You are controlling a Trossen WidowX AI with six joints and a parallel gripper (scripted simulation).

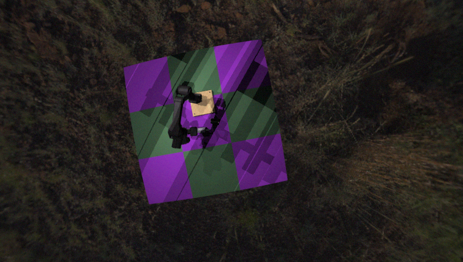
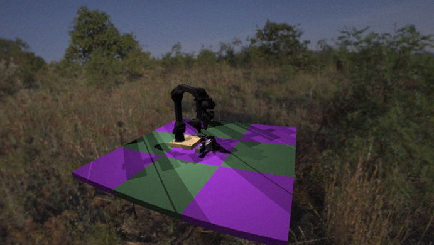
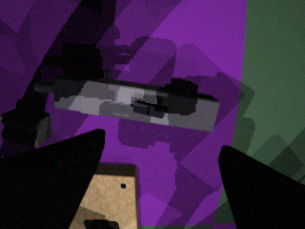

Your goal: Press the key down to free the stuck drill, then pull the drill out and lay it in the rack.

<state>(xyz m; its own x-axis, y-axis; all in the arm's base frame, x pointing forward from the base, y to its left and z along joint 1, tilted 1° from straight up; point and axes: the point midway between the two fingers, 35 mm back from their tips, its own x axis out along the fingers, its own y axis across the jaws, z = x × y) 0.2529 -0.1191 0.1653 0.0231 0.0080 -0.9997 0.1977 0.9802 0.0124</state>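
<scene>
Now: the drill 1 cm ahead of my gripper tip, 9 cm to the left of it and 12 cm below it. Also, from my gripper tip: grey block: 4 cm behind, 21 cm to the left, 15 cm below.
</scene>
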